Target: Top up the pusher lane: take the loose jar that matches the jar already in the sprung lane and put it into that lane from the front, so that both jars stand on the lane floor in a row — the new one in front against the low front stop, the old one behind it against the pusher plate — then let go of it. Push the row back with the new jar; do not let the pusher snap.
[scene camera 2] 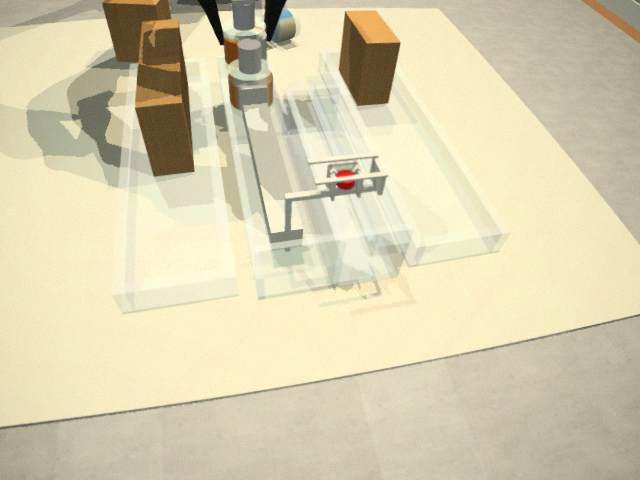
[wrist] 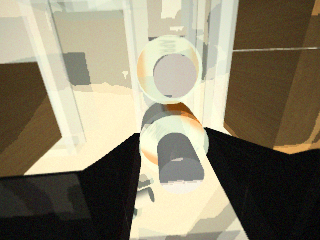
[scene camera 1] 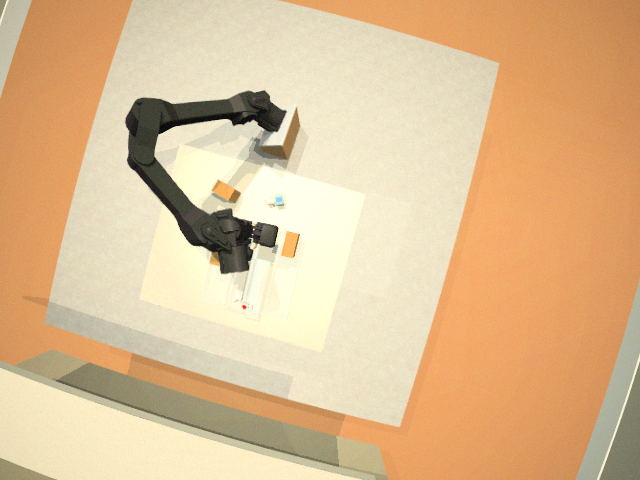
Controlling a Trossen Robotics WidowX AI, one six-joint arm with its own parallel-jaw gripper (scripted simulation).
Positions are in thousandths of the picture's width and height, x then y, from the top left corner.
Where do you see a pusher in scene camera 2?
At 441, 457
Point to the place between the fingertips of the gripper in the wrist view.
At 533, 569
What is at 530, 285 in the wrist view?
A jar.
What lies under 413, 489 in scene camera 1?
The gripper.
